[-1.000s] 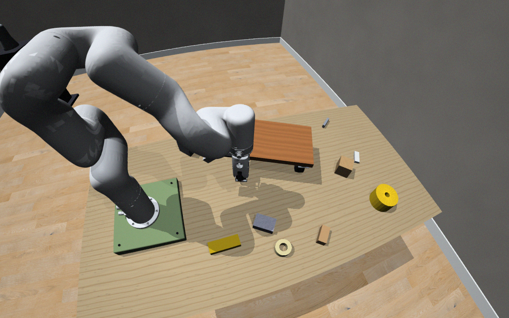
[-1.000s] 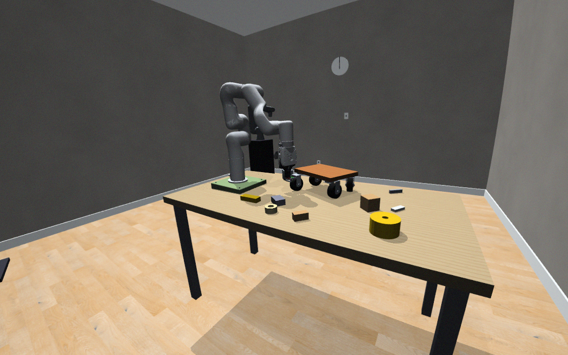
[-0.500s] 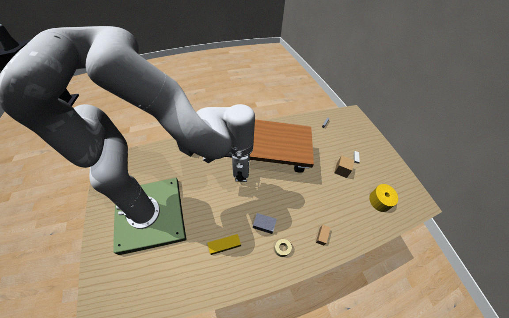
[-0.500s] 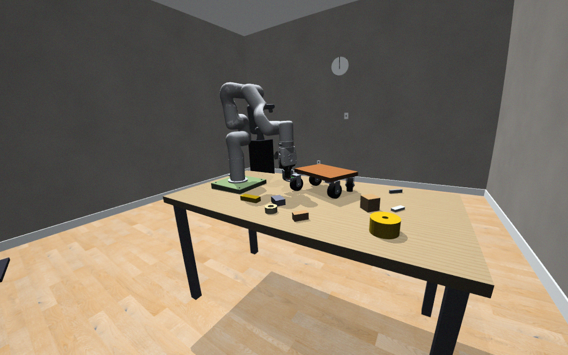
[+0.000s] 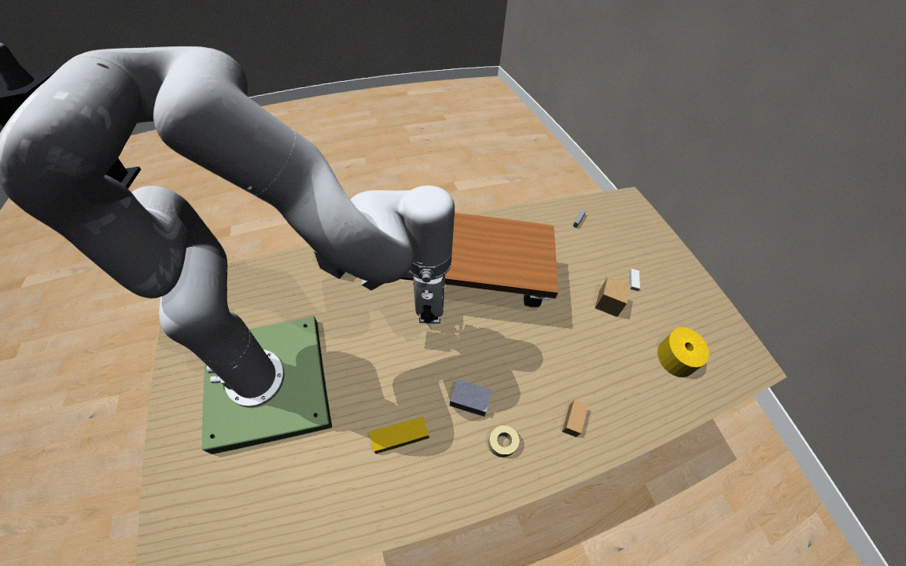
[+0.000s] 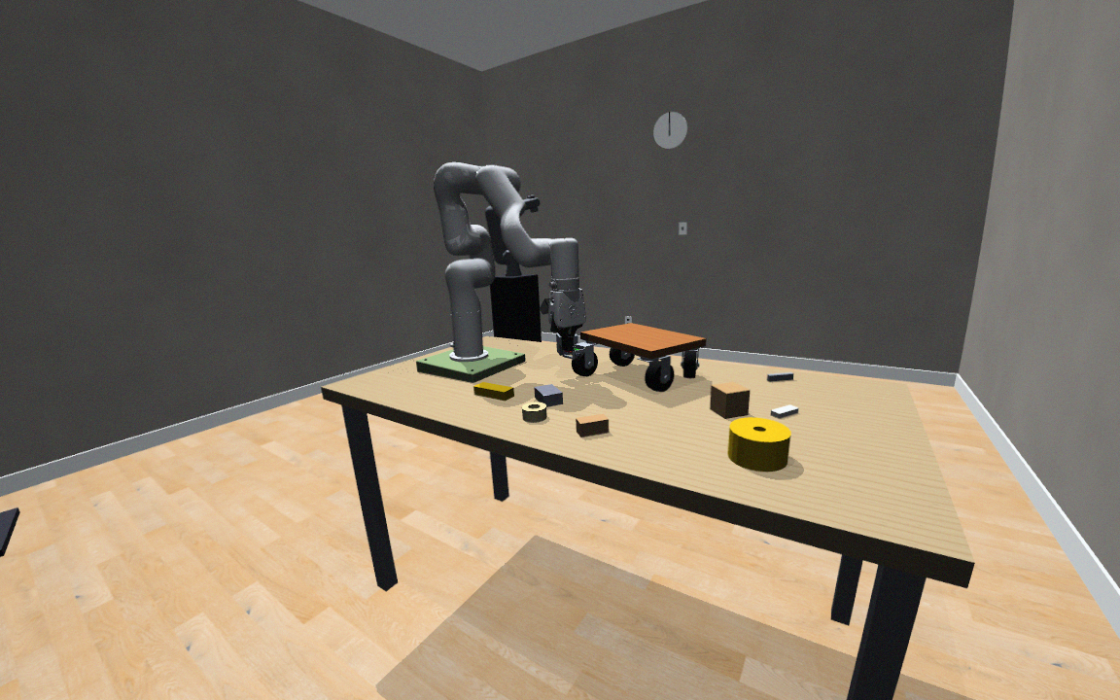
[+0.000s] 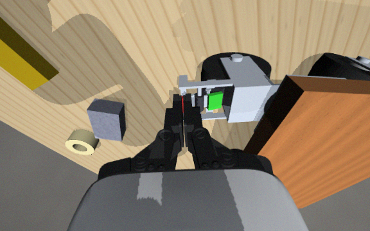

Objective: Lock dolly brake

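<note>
Right now my hand is 3 cm above the brake pedal and 1 cm to the right of it. The rest, counted from my hand: grey cube (23 cm to the left, 22 cm behind, 8 cm below); then yellow bar (21 cm to the right, 10 cm below, 8 cm behind); then grey block (15 cm to the right, 10 cm below, 7 cm ahead).
</note>
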